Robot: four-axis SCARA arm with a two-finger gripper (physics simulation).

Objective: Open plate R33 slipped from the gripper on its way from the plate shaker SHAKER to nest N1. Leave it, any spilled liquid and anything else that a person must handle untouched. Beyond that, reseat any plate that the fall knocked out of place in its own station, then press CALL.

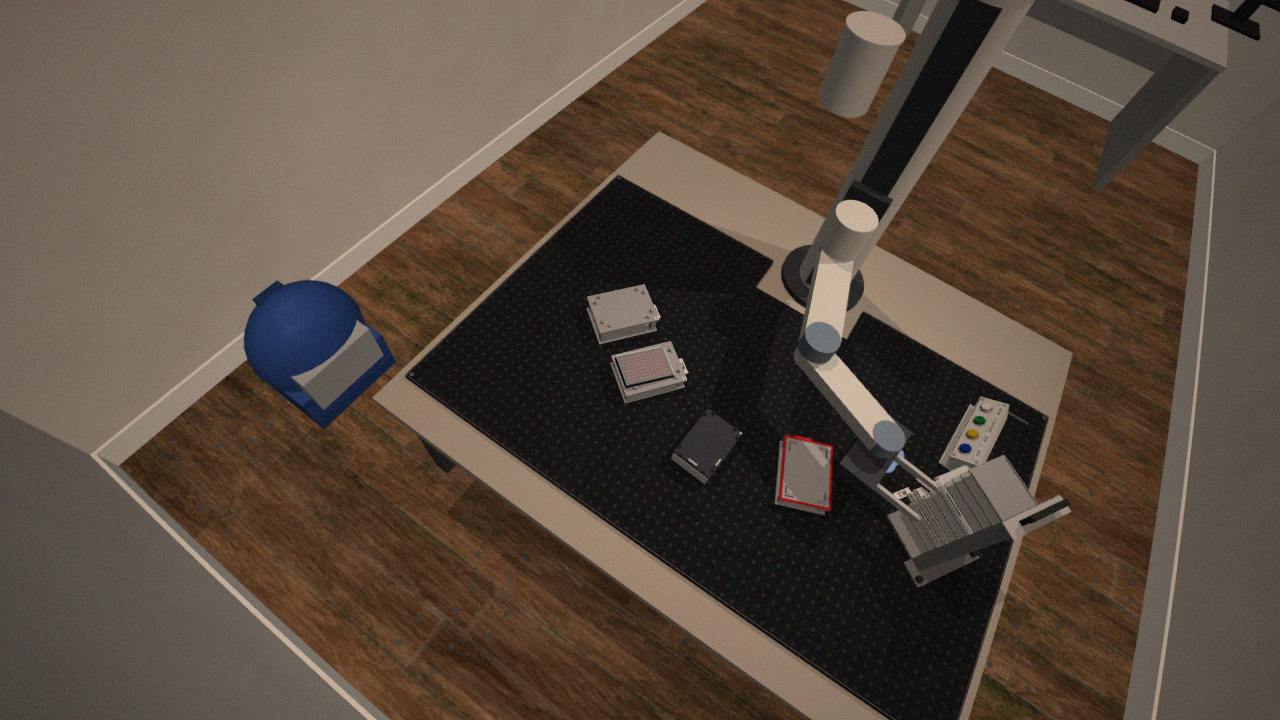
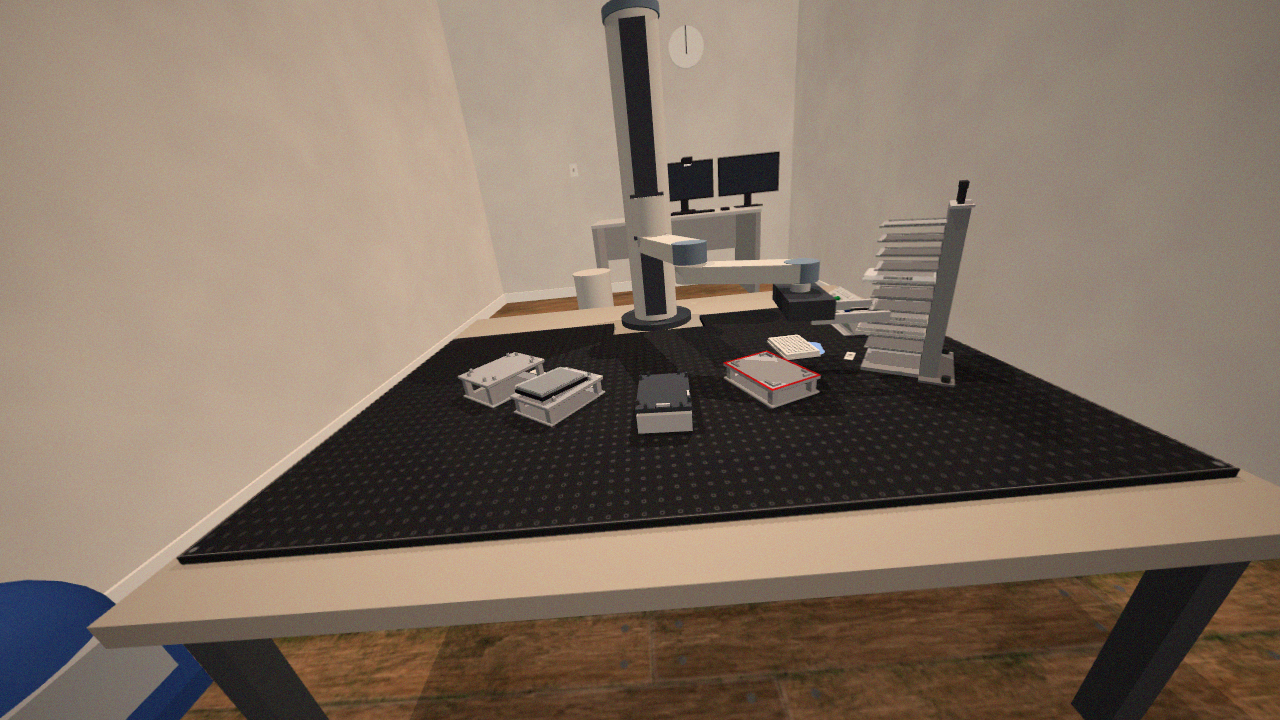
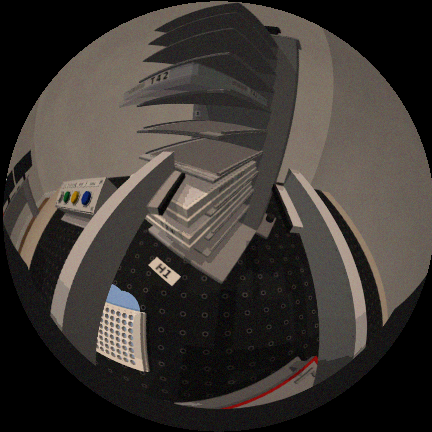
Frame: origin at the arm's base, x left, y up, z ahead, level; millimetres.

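Seen in the pictures: gripper, between the fingertips: [image 1: 927,504] [image 2: 879,309] [image 3: 230,168]; arm's base, origin of its link: [image 2: 656,319].
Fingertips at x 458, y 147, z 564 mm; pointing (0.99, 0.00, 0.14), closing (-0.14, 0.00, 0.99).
Offsets run from my fingertips to a thing's top centre. "pt": to the spot under its first point.
Open plate R33, a white well plate @(dx -124, dy -120, dz -146 mm) [image 2: 793,346] [image 3: 120,335], lies on the mat with blue liquid [image 2: 818,348] [image 3: 124,298] beside it. Its label is not readable. Plate T42 @(dx +47, dy +69, dz -26 mm) [image 2: 899,276] [image 3: 160,78] is in the hotel [image 1: 1006,488] [image 2: 946,295] [image 3: 285,110] and juts past the shelf fronts. Several plates are stacked lower down. My gripper [image 1: 927,503] [image 2: 880,310] [image 3: 230,168] is shut to its narrow width, with a gap between the tips, and empty, in front of the hotel. The button panel @(dx +91, dy -50, dz -309 mm) [image 1: 989,438] [image 3: 102,190] has a blue button @(dx +61, dy -60, dz -236 mm) [image 1: 964,447] [image 3: 86,198].
A red-rimmed station @(dx -243, dy -88, dz +41 mm) [image 1: 806,471] [image 2: 772,368] stands near the fallen plate. A dark-topped station @(pt dx -473, dy -79, dz +128 mm) [image 1: 707,443] [image 2: 664,394], a station bearing a plate @(dx -706, dy -66, dz +43 mm) [image 1: 646,365] [image 2: 552,383] and a grey station @(dx -850, dy -68, dz -69 mm) [image 1: 623,308] [image 2: 503,367] stand farther left. The H1 card @(pt dx -15, dy -132, dz -70 mm) [image 2: 849,355] [image 3: 164,271] lies before the hotel.
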